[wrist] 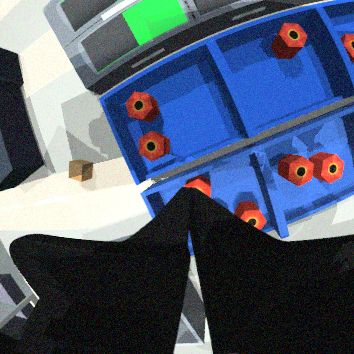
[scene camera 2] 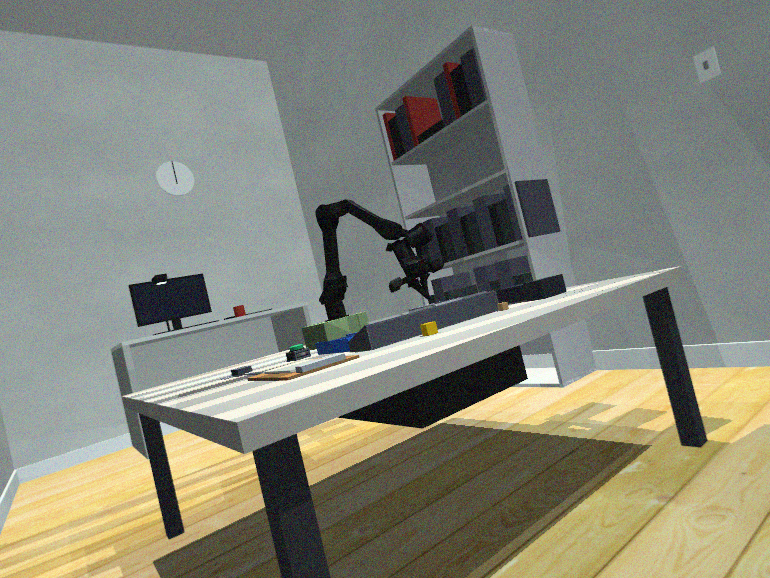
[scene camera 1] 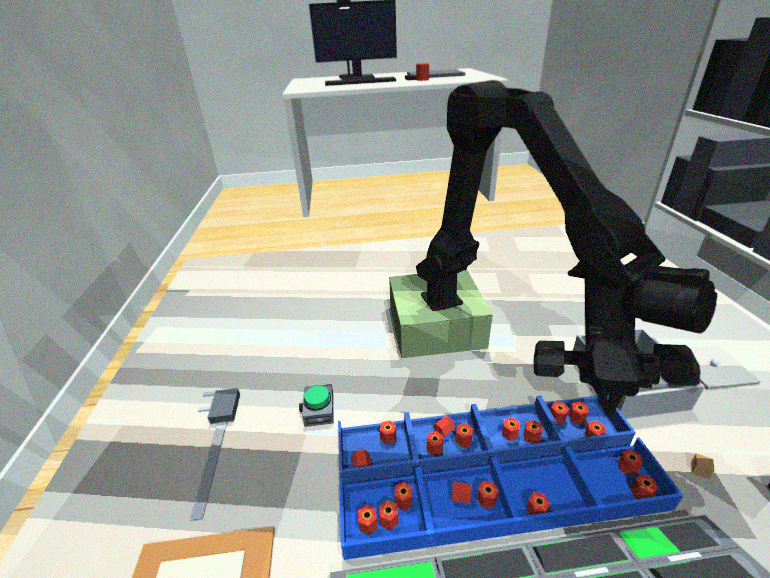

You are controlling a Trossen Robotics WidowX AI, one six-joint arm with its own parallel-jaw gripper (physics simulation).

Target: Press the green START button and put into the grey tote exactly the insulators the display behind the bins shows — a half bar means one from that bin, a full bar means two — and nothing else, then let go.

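Frame: origin at the arm's base, x right, y ahead, z up, level; metres.
Where they show: gripper, fingertip midpoint: [wrist: 187,194] [scene camera 2: 428,298] [scene camera 1: 608,413]; arm's base, origin of the base link: [scene camera 2: 337,318] [scene camera 1: 441,299].
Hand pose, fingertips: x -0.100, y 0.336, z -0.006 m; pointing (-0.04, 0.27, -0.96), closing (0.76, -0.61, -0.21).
Each offset is from my fingertips to the top centre of the thing. "spot": to the spot under its first point.
My gripper [scene camera 1: 612,409] [scene camera 2: 430,299] [wrist: 187,194] is shut and empty, its tips over the rear right compartment of the blue bins [scene camera 1: 447,538] [scene camera 2: 335,344] [wrist: 227,90]. That compartment holds three red insulators; one insulator {dx +0.020, dy -0.063, dz -0.048 m} [scene camera 1: 559,412] stands at its left, and another insulator {dx -0.006, dy -0.014, dz -0.048 m} [wrist: 200,185] is partly covered by the fingertips in the wrist view. The front right compartment holds two. The grey tote {dx -0.148, dy -0.091, dz -0.024 m} [scene camera 1: 665,400] is behind the arm at the right; its inside is mostly hidden. The green START button {dx +0.379, dy -0.219, dz -0.037 m} [scene camera 1: 317,398] [scene camera 2: 297,348] is left of the bins. The display [scene camera 1: 485,564] [wrist: 110,50] shows green bars, partly cut off.
A brown cube {dx -0.111, dy +0.078, dz -0.058 m} [scene camera 1: 702,465] [scene camera 2: 503,306] [wrist: 81,170] lies right of the bins. A yellow cube {dx +0.310, dy +0.220, dz -0.050 m} [scene camera 2: 429,328] lies behind the display. A caliper {dx +0.561, dy -0.208, dz -0.059 m} [scene camera 1: 222,405] and an orange frame {spot: dx +0.620, dy -0.061, dz -0.072 m} [scene camera 1: 152,553] are at the left. The green base block [scene camera 1: 435,335] [scene camera 2: 338,326] carries the arm.
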